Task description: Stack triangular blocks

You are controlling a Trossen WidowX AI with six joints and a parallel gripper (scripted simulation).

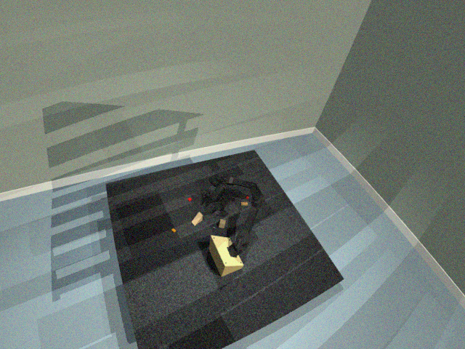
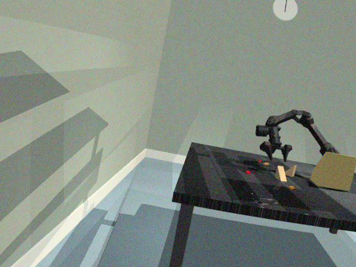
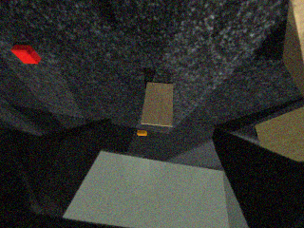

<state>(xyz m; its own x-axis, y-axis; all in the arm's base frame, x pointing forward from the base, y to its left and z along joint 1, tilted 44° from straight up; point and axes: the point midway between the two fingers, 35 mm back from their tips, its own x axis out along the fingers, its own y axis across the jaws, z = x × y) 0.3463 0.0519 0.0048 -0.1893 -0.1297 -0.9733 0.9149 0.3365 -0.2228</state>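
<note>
Right now my gripper tip is 2 cm past the triangular block, 5 cm to the right of it and 7 cm above it. Round my gripper tip: orange piece 5 cm behind, 23 cm to the left, 8 cm below.
</note>
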